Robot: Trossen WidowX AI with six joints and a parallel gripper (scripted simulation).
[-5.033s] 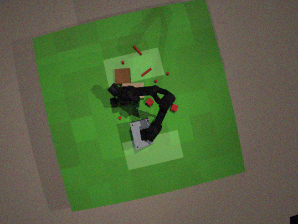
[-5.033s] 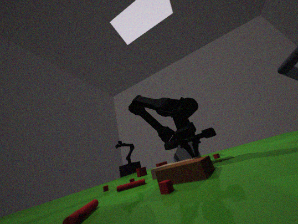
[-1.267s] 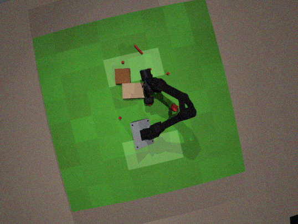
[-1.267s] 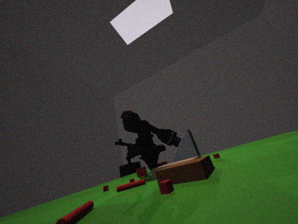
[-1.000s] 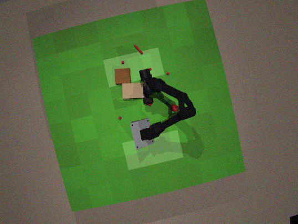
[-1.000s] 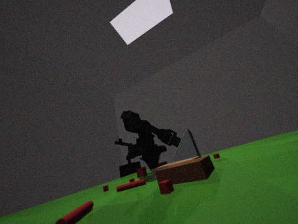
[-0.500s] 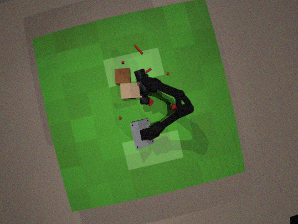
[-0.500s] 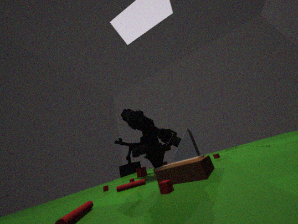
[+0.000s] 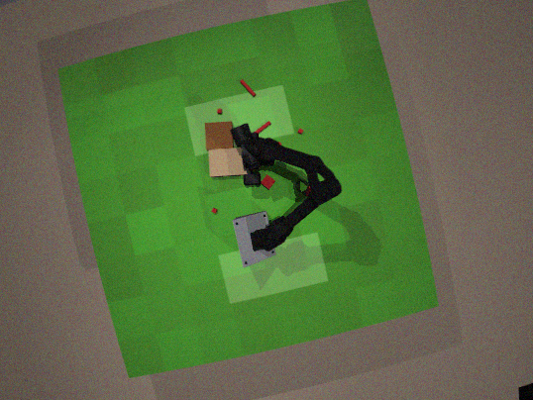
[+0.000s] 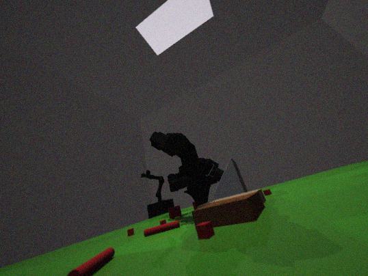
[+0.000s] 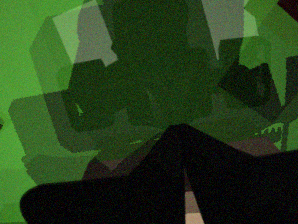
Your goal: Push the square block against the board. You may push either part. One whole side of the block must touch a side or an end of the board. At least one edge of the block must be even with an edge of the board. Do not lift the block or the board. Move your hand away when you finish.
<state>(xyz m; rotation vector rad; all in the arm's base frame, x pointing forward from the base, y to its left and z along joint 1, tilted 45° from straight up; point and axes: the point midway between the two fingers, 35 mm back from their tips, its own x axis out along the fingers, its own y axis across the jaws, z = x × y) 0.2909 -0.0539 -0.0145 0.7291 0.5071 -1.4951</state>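
The tan board is 9 cm to the left of my gripper tip, 1 cm ahead of it and 1 cm above it. Also, from my gripper tip: brown square block (12 cm ahead, 10 cm to the left, 1 cm above).
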